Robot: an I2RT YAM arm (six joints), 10 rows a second.
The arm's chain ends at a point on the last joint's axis. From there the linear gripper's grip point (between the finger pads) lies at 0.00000 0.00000 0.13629 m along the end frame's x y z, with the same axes.
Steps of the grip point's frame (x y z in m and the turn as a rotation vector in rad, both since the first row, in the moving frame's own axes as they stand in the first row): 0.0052, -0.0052, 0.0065, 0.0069, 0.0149, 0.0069; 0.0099, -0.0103, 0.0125, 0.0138, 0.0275, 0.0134; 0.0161, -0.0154, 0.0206, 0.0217, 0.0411, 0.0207; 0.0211, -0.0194, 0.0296, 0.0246, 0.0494, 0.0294; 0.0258, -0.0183, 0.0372, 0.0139, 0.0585, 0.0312; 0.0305, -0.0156, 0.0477, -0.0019, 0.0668, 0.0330; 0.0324, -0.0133, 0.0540, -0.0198, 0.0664, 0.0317
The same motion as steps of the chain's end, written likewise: 0.0032, -0.0043, 0.0065, 0.0069, 0.0149, 0.0069; 0.0061, -0.0084, 0.0126, 0.0138, 0.0275, 0.0134; 0.0105, -0.0125, 0.0207, 0.0217, 0.0411, 0.0207; 0.0143, -0.0161, 0.0298, 0.0246, 0.0494, 0.0294; 0.0178, -0.0165, 0.0374, 0.0139, 0.0585, 0.0312; 0.0214, -0.0160, 0.0480, -0.0019, 0.0668, 0.0330; 0.0234, -0.0161, 0.0543, -0.0198, 0.0664, 0.0317
